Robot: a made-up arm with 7 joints.
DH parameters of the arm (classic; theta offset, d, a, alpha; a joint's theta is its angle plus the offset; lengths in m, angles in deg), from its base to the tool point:
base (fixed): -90 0.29 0.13 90
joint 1: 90 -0.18 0.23 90
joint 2: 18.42 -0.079 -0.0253 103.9
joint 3: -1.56 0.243 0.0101 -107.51
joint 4: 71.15 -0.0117 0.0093 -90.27
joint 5: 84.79 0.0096 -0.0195 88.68
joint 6: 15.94 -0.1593 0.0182 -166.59
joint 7: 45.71 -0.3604 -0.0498 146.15
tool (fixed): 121.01 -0.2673 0 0
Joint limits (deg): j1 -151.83..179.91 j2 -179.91..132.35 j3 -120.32..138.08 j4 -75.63..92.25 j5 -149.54..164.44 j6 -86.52..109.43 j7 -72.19..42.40
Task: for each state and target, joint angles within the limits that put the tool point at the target. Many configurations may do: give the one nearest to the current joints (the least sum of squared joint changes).
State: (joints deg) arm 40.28 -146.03 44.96 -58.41 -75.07 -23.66 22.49
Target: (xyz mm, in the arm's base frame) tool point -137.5 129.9 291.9
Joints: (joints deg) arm 35.31 -159.28 39.45 -53.75 -69.98 -20.33 17.09
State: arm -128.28 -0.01 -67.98 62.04 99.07 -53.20 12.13
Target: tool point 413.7 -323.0 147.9
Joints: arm -122.08 6.07 -68.81 68.65 99.44 -58.65 19.06
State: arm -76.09 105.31 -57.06 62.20 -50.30 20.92 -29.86
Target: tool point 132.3 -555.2 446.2
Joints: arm -108.36 106.02 -59.91 56.19 -48.97 20.84 -28.08
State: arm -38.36 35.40 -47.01 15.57 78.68 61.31 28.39
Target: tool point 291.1 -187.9 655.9
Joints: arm -46.87 9.19 -65.59 26.23 87.41 59.67 42.40
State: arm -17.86 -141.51 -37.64 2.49 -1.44 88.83 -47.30
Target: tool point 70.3 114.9 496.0
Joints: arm -35.05 -127.01 -19.16 3.58 -21.99 75.15 -40.83
